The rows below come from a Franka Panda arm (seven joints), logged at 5 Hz.
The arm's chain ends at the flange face. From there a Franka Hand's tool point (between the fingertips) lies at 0.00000 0.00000 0.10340 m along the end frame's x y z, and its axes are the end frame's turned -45 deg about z.
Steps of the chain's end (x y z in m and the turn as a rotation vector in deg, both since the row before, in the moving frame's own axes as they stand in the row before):
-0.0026, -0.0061, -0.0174, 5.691, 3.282, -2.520
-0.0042, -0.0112, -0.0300, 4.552, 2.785, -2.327
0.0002, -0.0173, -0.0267, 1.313, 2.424, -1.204
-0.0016, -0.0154, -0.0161, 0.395, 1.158, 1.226
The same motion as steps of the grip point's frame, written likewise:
0.0138, -0.0095, -0.0181, 1.703, 6.345, -2.520
0.0143, -0.0133, -0.0304, 1.249, 5.188, -2.327
0.0172, -0.0107, -0.0268, -0.786, 2.642, -1.204
0.0117, -0.0110, -0.0161, -0.540, 1.098, 1.226

